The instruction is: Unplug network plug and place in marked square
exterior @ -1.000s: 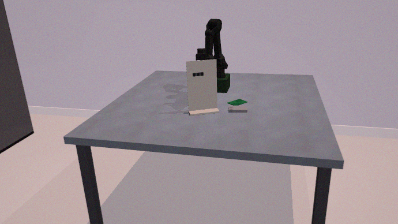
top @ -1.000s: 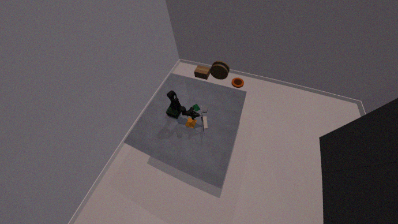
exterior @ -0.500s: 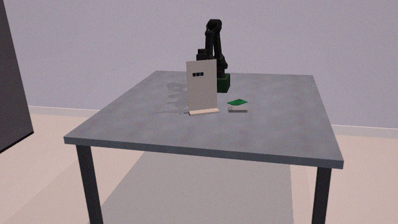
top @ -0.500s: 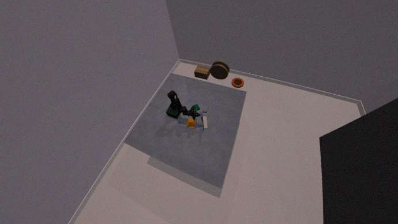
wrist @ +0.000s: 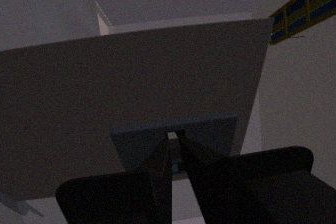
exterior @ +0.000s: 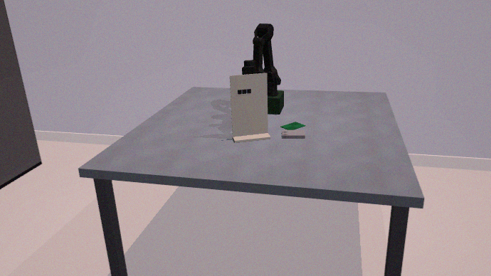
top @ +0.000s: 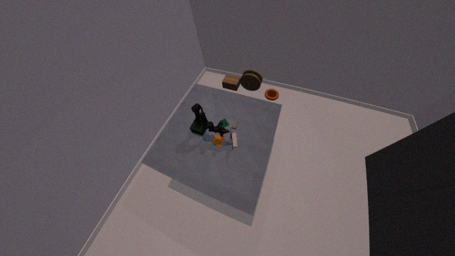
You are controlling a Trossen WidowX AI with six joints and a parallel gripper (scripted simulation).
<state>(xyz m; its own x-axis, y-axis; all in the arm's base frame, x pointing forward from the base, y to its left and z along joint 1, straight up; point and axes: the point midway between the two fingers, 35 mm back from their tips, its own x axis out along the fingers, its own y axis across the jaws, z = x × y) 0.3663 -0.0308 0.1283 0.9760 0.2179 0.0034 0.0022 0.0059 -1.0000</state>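
Right now my gripper tip is 22 cm above the orange marked square, 13 cm past it and 5 cm to the left of it. From my gripper tip the other things lie so: network plug (right at my gripper tip); grey upright panel (8 cm below, 3 cm ahead); small grey block (21 cm below, 20 cm to the left, 4 cm behind).
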